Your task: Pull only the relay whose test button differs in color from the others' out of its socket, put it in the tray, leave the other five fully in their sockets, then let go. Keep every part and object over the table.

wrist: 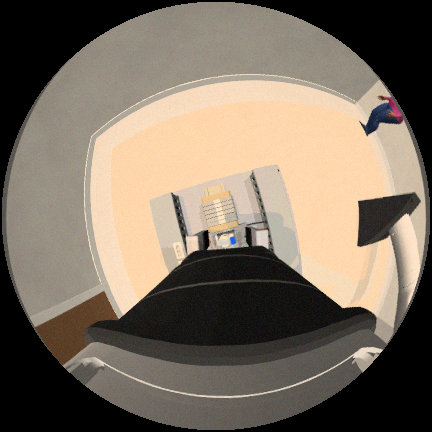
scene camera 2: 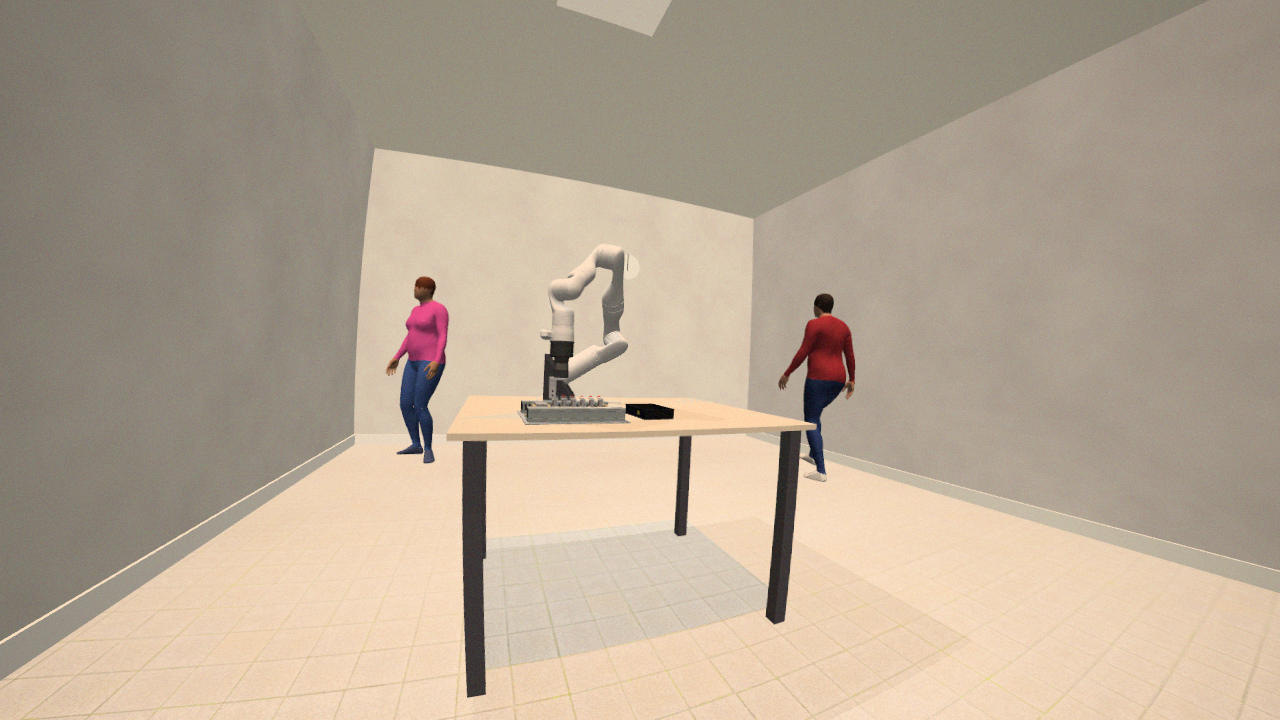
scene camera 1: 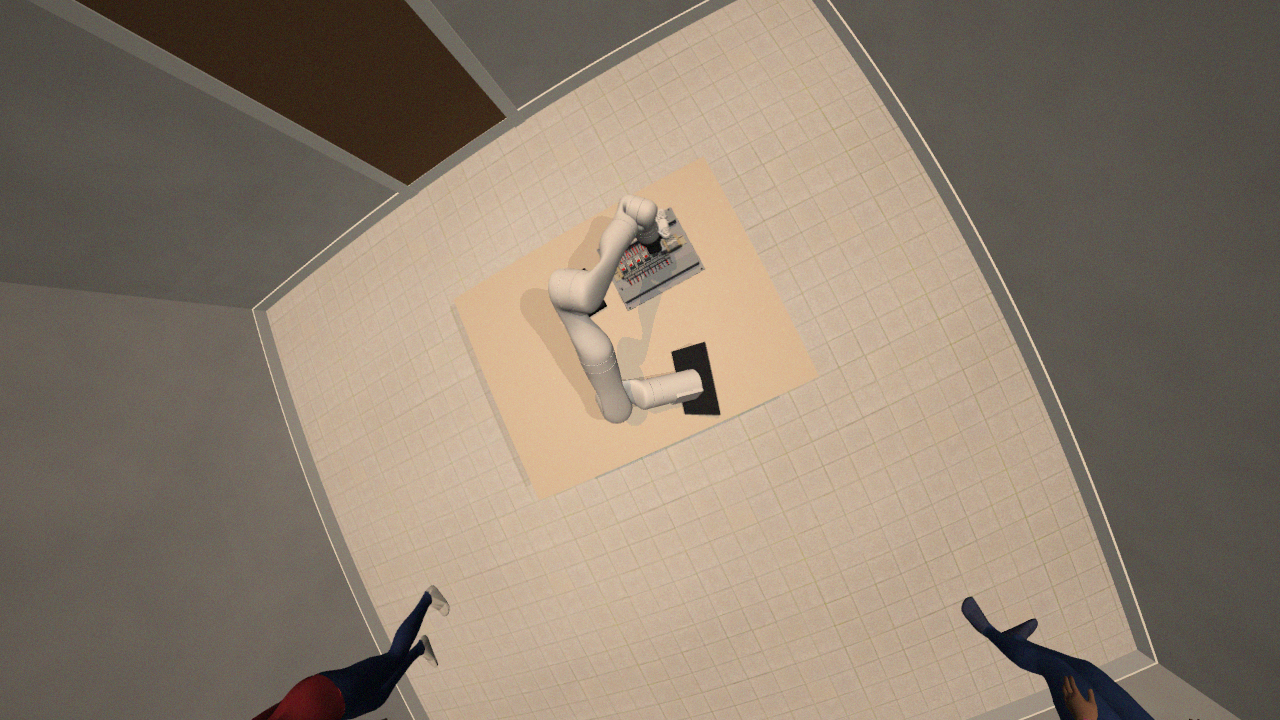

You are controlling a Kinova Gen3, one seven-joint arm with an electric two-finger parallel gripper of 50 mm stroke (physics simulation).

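Seen in the pictures: gripper, fingertip midpoint: (wrist: 226, 236) (scene camera 2: 552, 397) (scene camera 1: 662, 245); arm's base, origin of the base link: (wrist: 397, 222) (scene camera 1: 694, 382).
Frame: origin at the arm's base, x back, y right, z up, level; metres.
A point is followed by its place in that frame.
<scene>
A relay with a blue test button (wrist: 232, 240) {z -0.043, x -0.469, y 0.101 m} sits at the end of the relay row, next to the tan terminal blocks. My gripper (wrist: 226, 236) {z -0.048, x -0.475, y 0.108 m} (scene camera 1: 654, 248) {z -0.048, x -0.475, y 0.108 m} is open, its two black fingers on either side of that relay; whether they touch it cannot be told. Other relays (scene camera 1: 631, 265) (scene camera 2: 582, 402) with red on top stand in a row on the grey panel (scene camera 1: 666, 290) {z -0.110, x -0.342, y 0.047 m} (scene camera 2: 577, 416) (wrist: 270, 182); they are mostly hidden by the gripper in the wrist view. The black tray (scene camera 2: 650, 411) {z -0.084, x -0.550, y -0.204 m} (scene camera 1: 597, 308) lies beside the panel, partly under the arm in scene camera 1's view.
Tan terminal blocks (wrist: 218, 210) {z -0.066, x -0.479, y 0.145 m} stand on the panel between slotted dark ducts (wrist: 258, 197) {z -0.091, x -0.409, y 0.152 m}. The arm's base is on a black plate (scene camera 1: 708, 385) {z 0.068, x 0.024, y 0.040 m} (wrist: 380, 220) {z -0.026, x -0.114, y 0.037 m} on the table (scene camera 1: 751, 331) {z -0.113, x -0.071, y 0.254 m} (scene camera 2: 716, 420) {z -0.113, x -0.591, y -0.436 m}. Two people (scene camera 2: 425, 358) (scene camera 2: 825, 367) stand away from the table.
</scene>
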